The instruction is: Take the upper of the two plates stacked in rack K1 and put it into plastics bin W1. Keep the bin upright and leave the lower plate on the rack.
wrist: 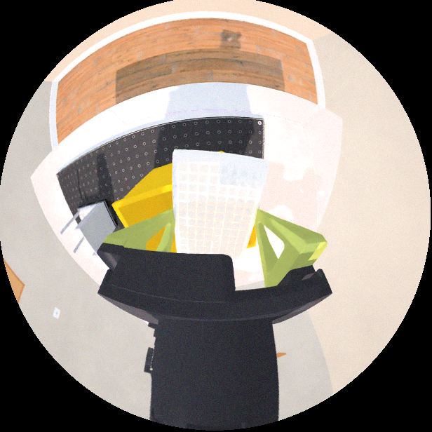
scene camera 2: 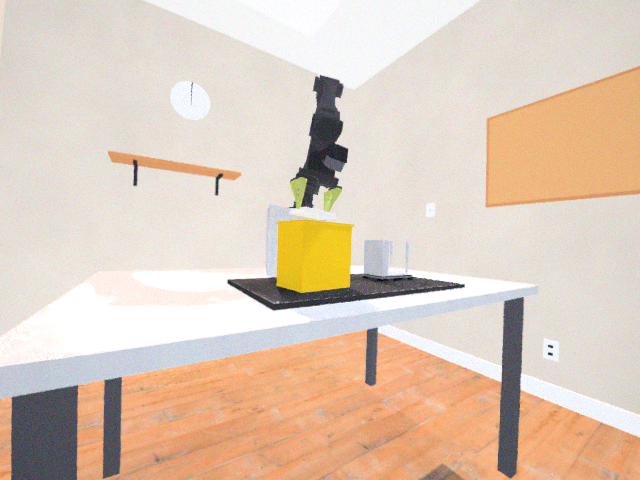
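A white plate (scene camera 2: 316,213) (wrist: 220,172) with a grid of wells is held flat between the two green fingers of my gripper (scene camera 2: 313,209) (wrist: 214,213). The gripper is shut on its sides. The yellow bin W1 (scene camera 2: 315,258) (wrist: 150,182) stands upright on the dark board. In the scene view the plate shows just above the bin's rim; in the wrist view it covers much of the bin, with yellow showing on both sides. I cannot tell for sure which pale fixture is rack K1, and the lower plate cannot be made out.
A grey block-like holder with thin upright posts (scene camera 2: 377,258) (wrist: 97,222) stands on the dark perforated board (scene camera 2: 429,283) (wrist: 210,131), to the right of the bin in the scene view. A tall pale panel (scene camera 2: 271,242) stands behind the bin's left side. The board lies on the white table (scene camera 2: 196,330).
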